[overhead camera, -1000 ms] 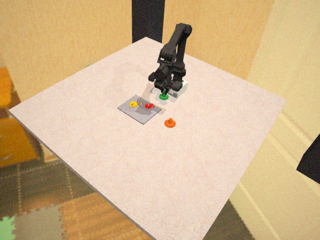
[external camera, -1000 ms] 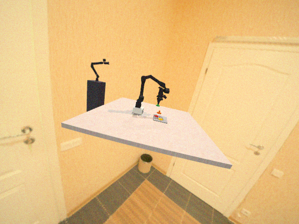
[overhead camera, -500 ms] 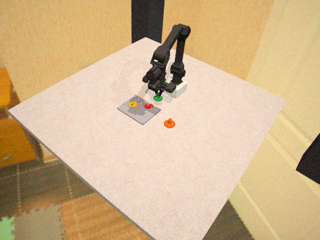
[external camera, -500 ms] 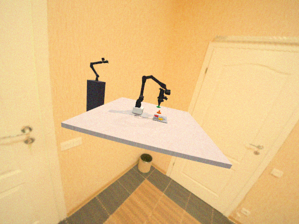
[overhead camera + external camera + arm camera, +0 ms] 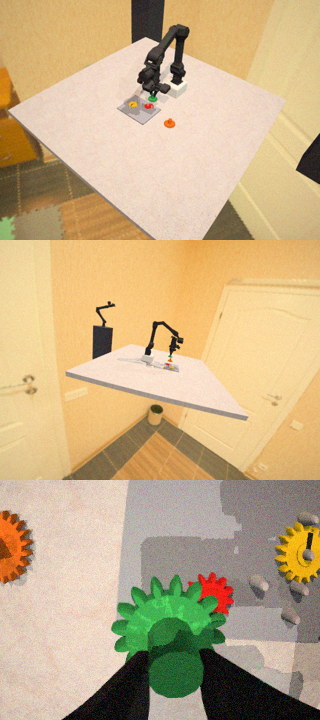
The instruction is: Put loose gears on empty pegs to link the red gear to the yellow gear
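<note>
My gripper tip is 10 mm past the red gear, 40 mm to the left of it and 110 mm above it. Also, from my gripper tip: green gear: 10 mm below; red arrow: 30 mm behind, 30 mm to the right, 120 mm below; yellow gear: 50 mm ahead, 120 mm to the right, 110 mm below.
</note>
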